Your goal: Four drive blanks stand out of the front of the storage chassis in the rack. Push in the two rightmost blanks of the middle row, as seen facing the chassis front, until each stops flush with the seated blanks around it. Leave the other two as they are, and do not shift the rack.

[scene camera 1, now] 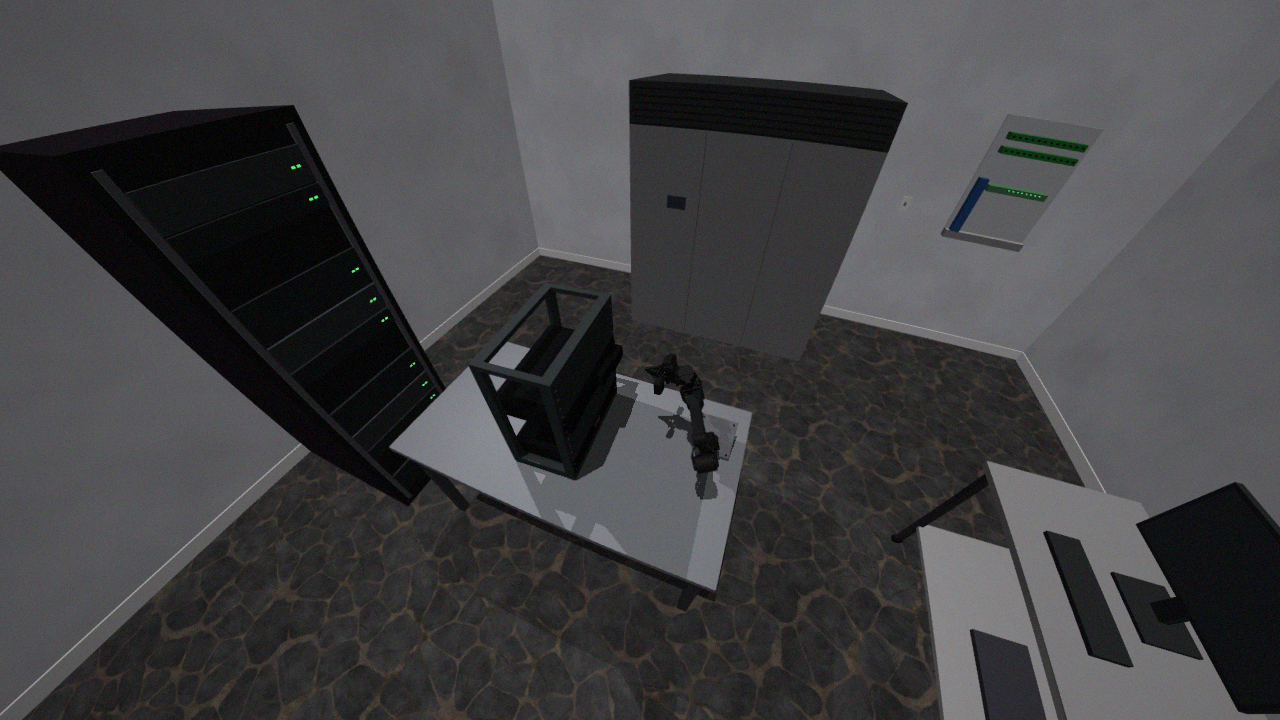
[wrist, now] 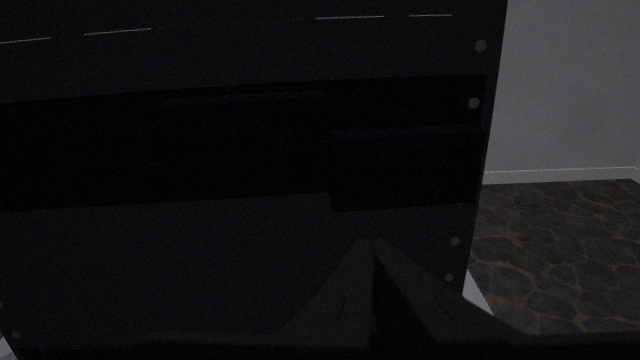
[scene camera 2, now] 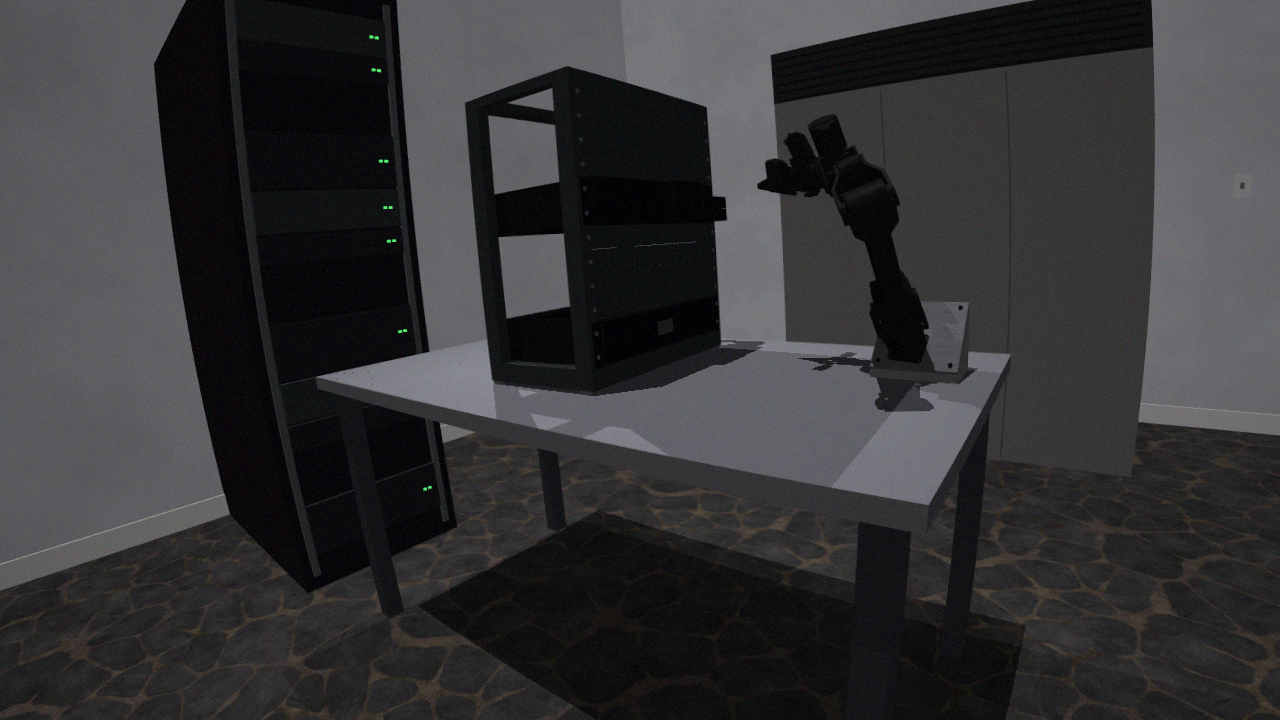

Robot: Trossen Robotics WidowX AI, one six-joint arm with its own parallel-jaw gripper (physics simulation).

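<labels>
The rack shows in scene camera 2 (pixel 634 165), and I find the rack in scene camera 1 and in the wrist view as well. On the rack, (wrist: pixel 210 178) and (scene camera 1: pixel 606 380) are the same spot. My gripper shows in scene camera 2 (pixel 758 186), and scene camera 1 and the wrist view show my gripper too. On my gripper, (scene camera 1: pixel 656 371) and (wrist: pixel 290 334) are the same spot.
</labels>
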